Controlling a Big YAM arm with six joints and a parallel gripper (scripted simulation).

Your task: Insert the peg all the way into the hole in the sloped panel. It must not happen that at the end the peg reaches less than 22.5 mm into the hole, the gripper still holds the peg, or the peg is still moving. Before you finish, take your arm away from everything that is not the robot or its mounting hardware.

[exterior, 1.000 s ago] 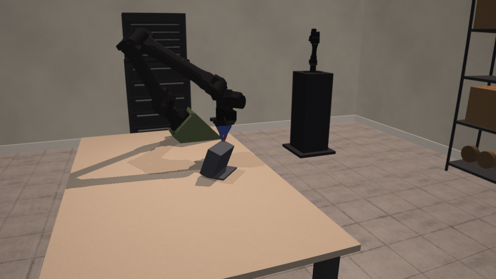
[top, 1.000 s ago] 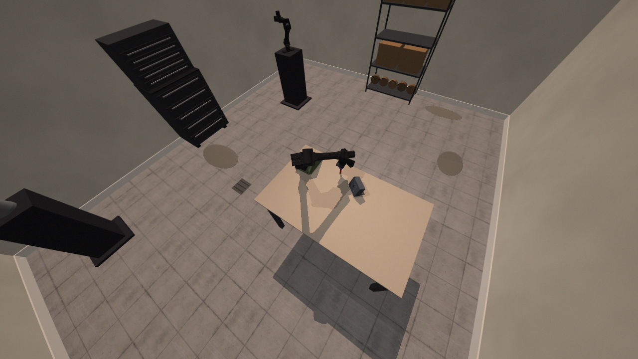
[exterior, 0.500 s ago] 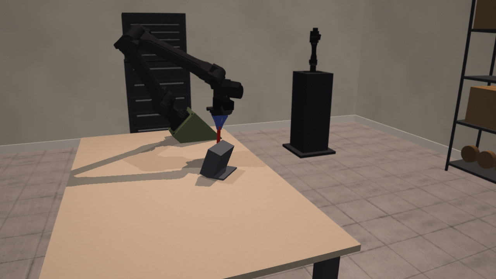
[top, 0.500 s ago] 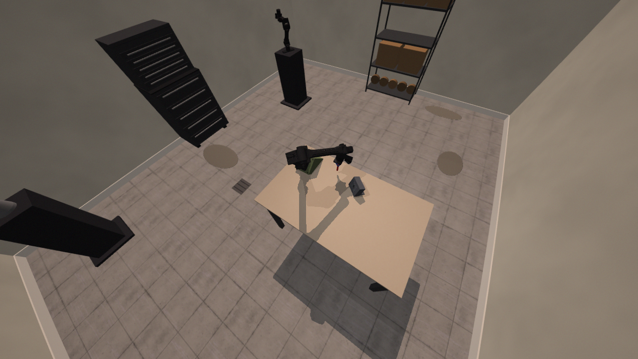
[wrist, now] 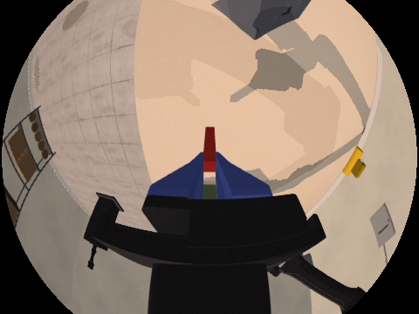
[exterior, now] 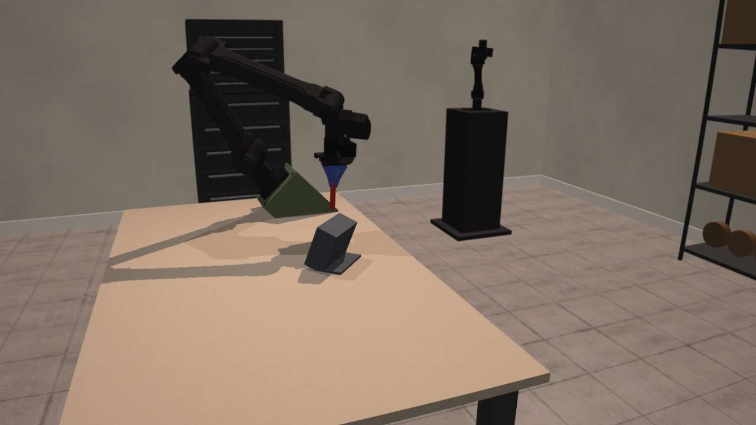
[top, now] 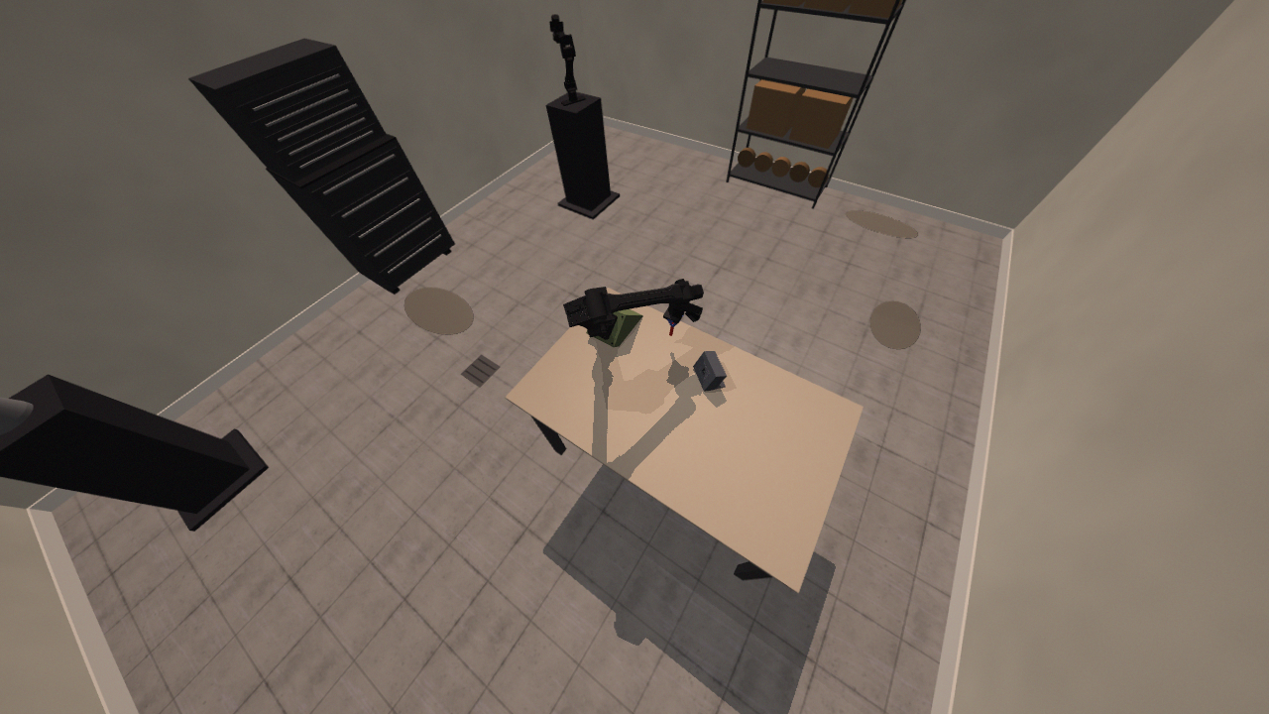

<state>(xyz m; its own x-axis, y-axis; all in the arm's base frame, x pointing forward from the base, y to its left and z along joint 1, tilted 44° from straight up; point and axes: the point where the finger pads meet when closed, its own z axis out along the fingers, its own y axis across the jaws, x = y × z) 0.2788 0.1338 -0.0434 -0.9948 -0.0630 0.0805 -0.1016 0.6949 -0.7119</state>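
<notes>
Right now the red peg is 3 cm below my hand. The rest, counted from my hand: flat base plate (24 cm ahead, 5 cm to the right, 15 cm below).
</notes>
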